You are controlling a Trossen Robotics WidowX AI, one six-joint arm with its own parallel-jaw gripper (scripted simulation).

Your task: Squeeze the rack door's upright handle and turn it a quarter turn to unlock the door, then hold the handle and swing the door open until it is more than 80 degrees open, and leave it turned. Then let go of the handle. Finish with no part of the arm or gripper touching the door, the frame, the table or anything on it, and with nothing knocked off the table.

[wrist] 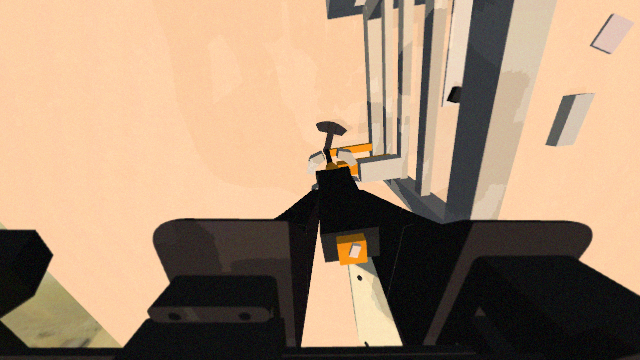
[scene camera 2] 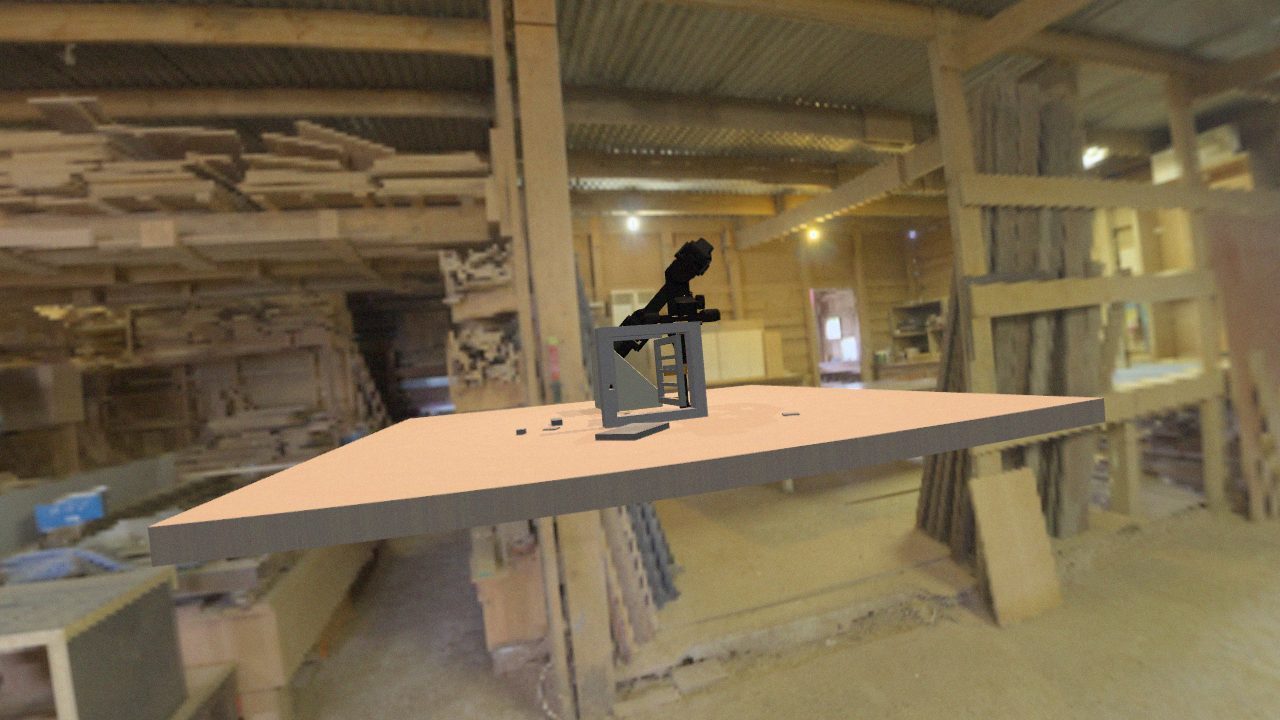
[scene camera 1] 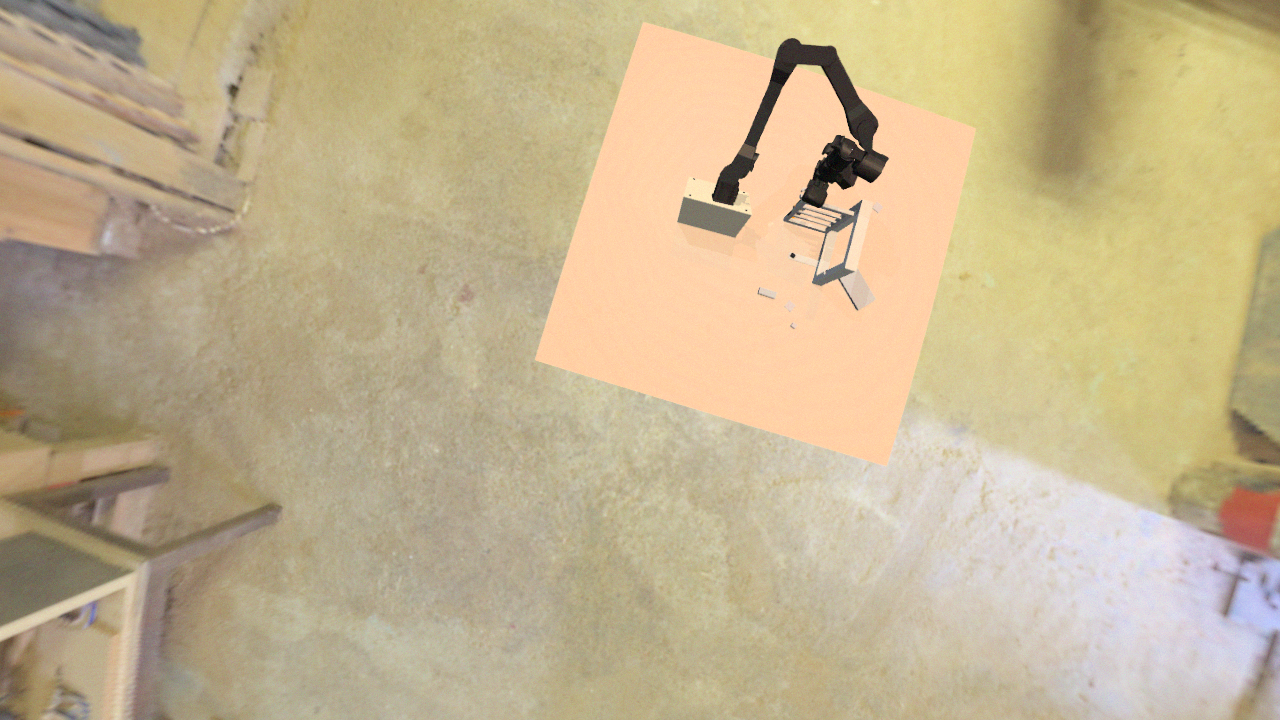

Labels:
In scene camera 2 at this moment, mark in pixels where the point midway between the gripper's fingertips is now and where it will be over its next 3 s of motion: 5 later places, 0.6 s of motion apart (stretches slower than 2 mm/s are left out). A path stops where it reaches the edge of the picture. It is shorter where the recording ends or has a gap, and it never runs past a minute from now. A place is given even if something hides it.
My gripper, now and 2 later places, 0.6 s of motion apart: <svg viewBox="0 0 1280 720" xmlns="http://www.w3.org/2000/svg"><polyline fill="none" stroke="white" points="683,353 683,351 682,340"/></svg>

